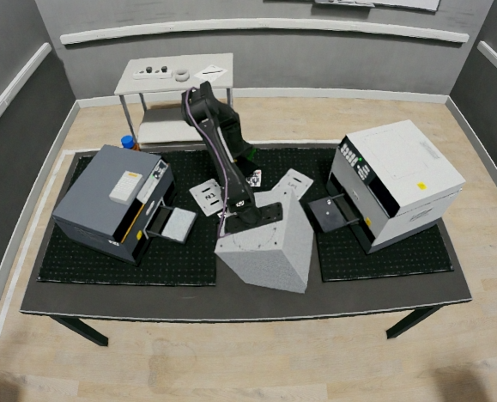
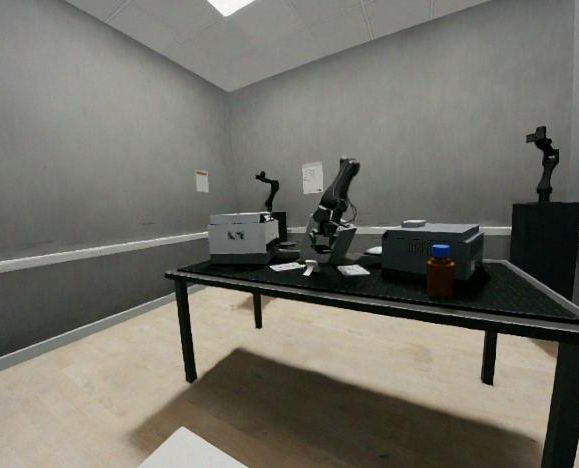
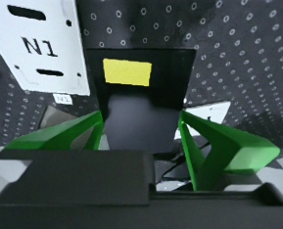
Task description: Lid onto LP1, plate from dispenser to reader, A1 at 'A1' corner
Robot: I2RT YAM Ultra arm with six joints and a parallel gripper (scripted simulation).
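The LP1 pad lies 22 cm to the right of my hand, 13 cm below it and 1 cm behind it. Also, from my hand: dark lid right at my hand; then well plate 26 cm behind, 24 cm to the left, 5 cm below; then capped brown bottle 51 cm to the left, 12 cm ahead, 2 cm below.
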